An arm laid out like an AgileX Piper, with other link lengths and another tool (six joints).
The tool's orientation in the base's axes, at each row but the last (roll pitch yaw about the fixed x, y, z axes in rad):
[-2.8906 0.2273 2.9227]
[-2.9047 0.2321 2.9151]
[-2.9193 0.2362 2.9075]
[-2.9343 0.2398 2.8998]
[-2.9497 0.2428 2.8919]
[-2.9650 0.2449 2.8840]
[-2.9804 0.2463 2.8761]
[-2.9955 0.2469 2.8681]
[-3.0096 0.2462 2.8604]
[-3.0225 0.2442 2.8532]
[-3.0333 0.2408 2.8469]
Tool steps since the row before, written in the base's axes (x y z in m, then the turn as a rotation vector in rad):
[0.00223 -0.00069 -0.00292 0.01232 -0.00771 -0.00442]
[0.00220 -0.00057 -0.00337 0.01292 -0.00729 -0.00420]
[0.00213 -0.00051 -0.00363 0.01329 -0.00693 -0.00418]
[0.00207 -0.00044 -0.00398 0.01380 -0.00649 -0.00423]
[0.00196 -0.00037 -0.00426 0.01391 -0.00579 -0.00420]
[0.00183 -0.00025 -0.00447 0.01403 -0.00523 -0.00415]
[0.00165 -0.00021 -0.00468 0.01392 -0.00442 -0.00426]
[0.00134 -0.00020 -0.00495 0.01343 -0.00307 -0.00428]
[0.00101 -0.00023 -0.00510 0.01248 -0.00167 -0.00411]
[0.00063 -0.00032 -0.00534 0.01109 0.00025 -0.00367]
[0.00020 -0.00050 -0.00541 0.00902 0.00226 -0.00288]
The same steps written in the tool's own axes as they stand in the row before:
[-0.00161 0.00065 0.00331 -0.01235 -0.00286 0.00837]
[-0.00144 0.00083 0.00371 -0.01288 -0.00236 0.00814]
[-0.00128 0.00089 0.00394 -0.01315 -0.00192 0.00809]
[-0.00111 0.00097 0.00426 -0.01352 -0.00136 0.00811]
[-0.00091 0.00100 0.00450 -0.01346 -0.00067 0.00794]
[-0.00069 0.00106 0.00467 -0.01345 -0.00012 0.00778]
[-0.00046 0.00102 0.00484 -0.01311 0.00063 0.00769]
[-0.00009 0.00091 0.00505 -0.01230 0.00176 0.00734]
[0.00024 0.00074 0.00515 -0.01108 0.00277 0.00672]
[0.00062 0.00051 0.00533 -0.00936 0.00410 0.00567]
[0.00096 0.00016 0.00535 -0.00706 0.00526 0.00415]

